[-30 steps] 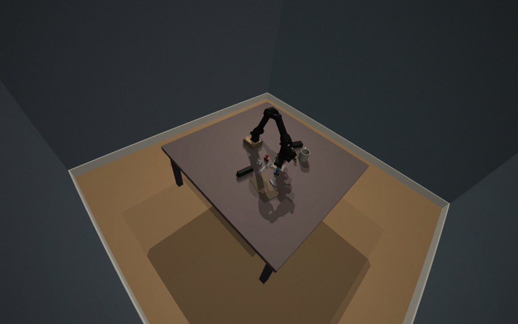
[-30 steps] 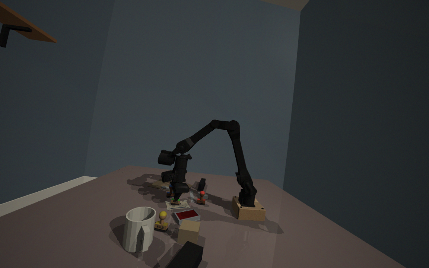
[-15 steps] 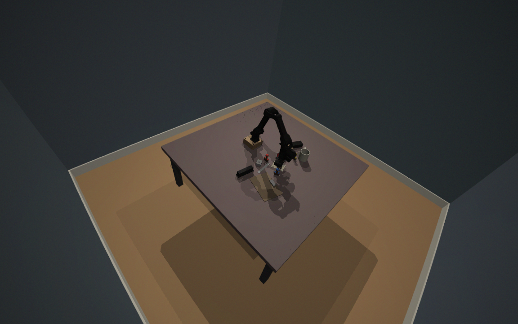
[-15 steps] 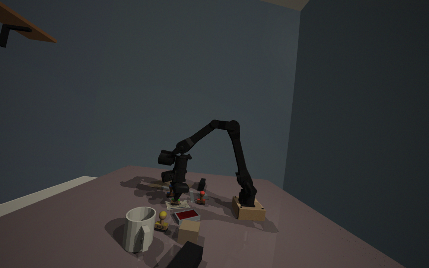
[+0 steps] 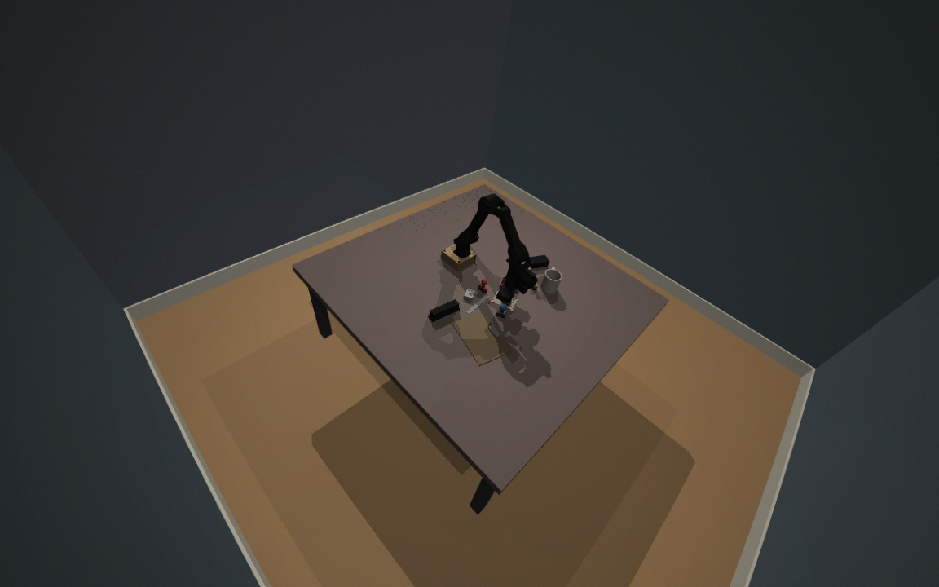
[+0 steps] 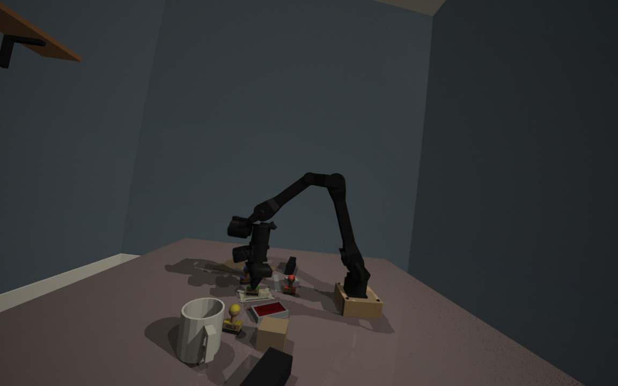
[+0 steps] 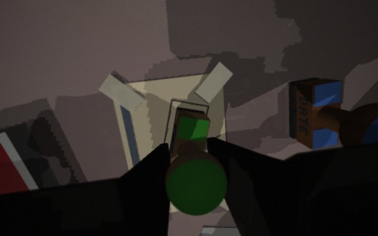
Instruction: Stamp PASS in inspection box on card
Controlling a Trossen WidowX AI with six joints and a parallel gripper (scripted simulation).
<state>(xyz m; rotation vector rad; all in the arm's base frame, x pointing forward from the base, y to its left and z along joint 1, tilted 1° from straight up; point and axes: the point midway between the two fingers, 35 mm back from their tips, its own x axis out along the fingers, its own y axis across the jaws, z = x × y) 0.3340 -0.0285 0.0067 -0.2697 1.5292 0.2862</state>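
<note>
Right now the green-knobbed PASS stamp is right at my gripper tip. The rest, counted from my gripper tip: cream card 1 cm behind, 2 cm below; blue-knobbed stamp 4 cm ahead, 8 cm to the right; dark red ink pad 7 cm behind, 10 cm to the left, 2 cm below.
</note>
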